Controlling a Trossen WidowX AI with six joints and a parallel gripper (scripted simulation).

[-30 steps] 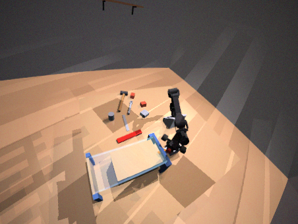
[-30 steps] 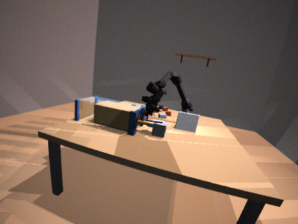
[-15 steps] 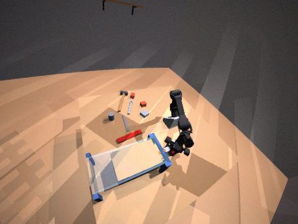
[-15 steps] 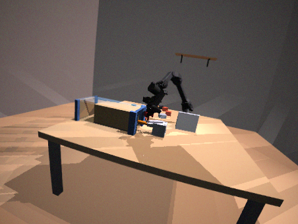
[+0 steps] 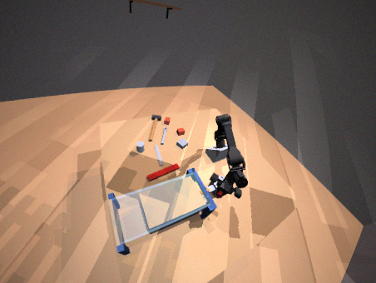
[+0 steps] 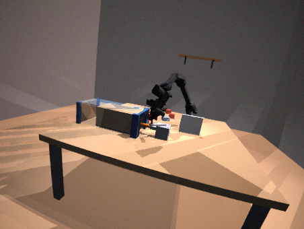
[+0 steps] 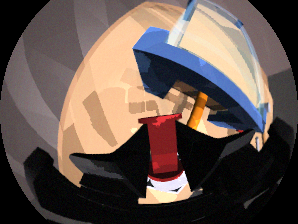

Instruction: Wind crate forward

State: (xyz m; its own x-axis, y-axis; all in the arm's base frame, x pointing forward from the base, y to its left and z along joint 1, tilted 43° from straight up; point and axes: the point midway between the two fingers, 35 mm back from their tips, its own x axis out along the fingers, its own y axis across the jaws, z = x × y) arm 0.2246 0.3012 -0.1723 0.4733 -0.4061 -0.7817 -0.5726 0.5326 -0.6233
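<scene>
Right now my gripper tip is 4 cm past the winch handle, 4 cm to the left of it and 3 cm above it. Round my gripper tip: red grip (2 cm behind, 1 cm to the right); blue frame (7 cm ahead, 7 cm to the right, 2 cm below); grey winch (10 cm behind, 9 cm to the right, 10 cm below).
</scene>
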